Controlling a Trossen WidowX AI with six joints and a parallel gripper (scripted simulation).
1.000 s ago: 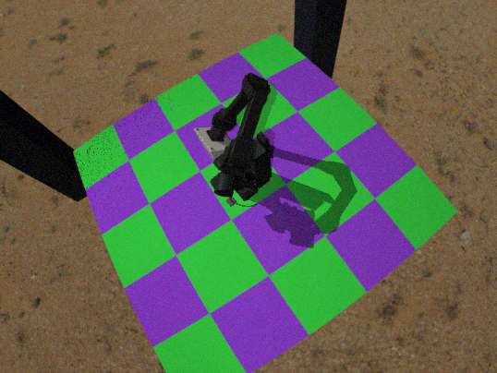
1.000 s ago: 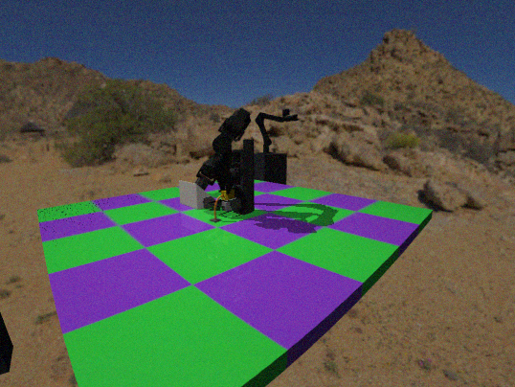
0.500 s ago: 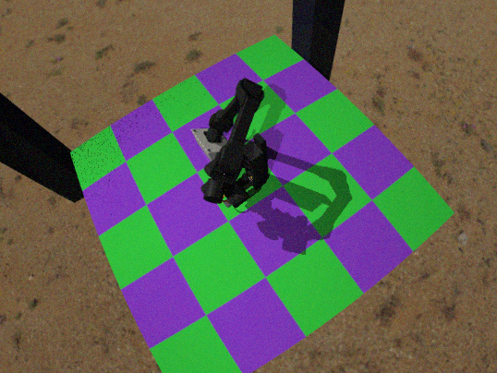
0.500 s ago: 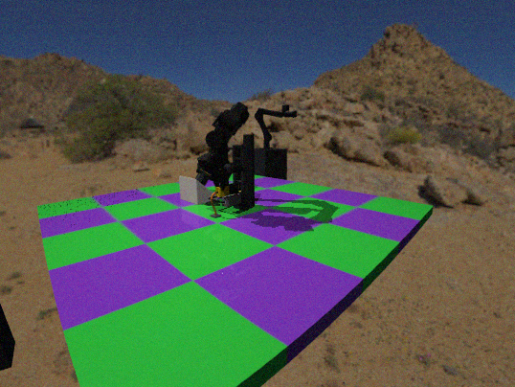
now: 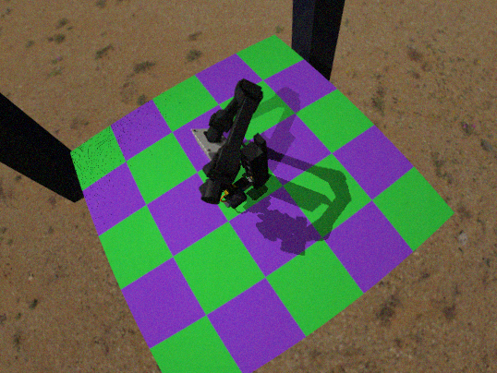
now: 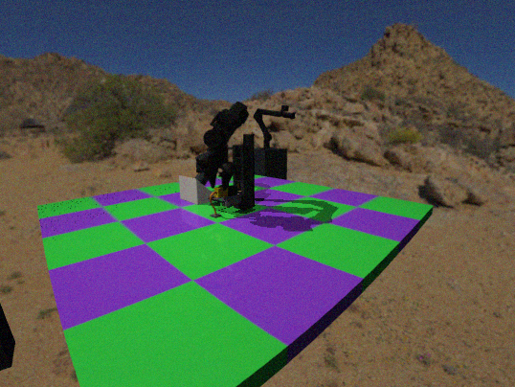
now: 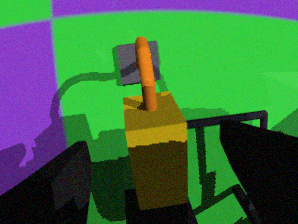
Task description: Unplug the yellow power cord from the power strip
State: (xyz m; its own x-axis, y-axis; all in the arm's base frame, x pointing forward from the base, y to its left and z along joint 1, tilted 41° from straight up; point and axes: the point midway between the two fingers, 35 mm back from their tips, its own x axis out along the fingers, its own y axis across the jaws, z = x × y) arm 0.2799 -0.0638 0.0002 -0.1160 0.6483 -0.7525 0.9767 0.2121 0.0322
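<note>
Now: gripper tip 3 cm to the right of the yellow plug and 1 cm past it.
</note>
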